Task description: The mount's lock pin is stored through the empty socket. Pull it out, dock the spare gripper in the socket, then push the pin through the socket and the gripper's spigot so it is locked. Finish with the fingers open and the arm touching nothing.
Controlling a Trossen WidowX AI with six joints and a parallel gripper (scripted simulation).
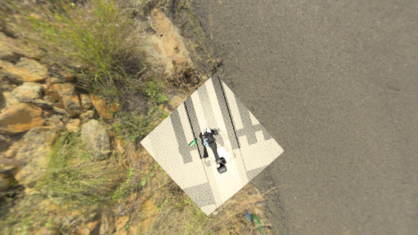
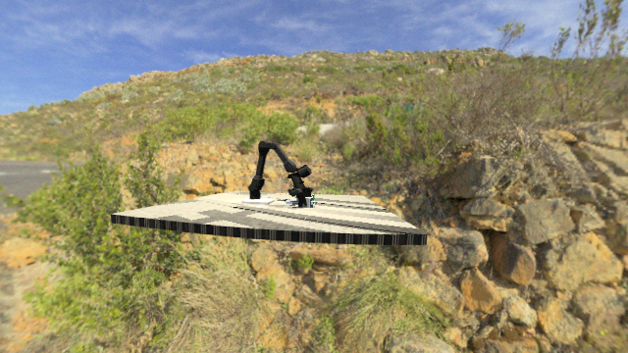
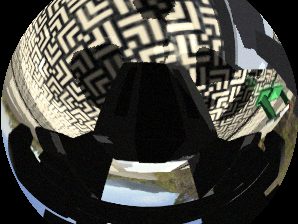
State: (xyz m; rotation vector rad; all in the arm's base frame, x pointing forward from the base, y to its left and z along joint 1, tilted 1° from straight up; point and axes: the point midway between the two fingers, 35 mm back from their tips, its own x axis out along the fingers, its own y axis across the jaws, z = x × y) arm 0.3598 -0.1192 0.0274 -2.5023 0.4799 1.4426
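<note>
My gripper tip is 12 cm to the right of the grey mount, 9 cm past it and 4 cm below it. Round my gripper tip: green strip: 24 cm to the left, 2 cm ahead, 1 cm above; spare gripper: 1 cm above.
</note>
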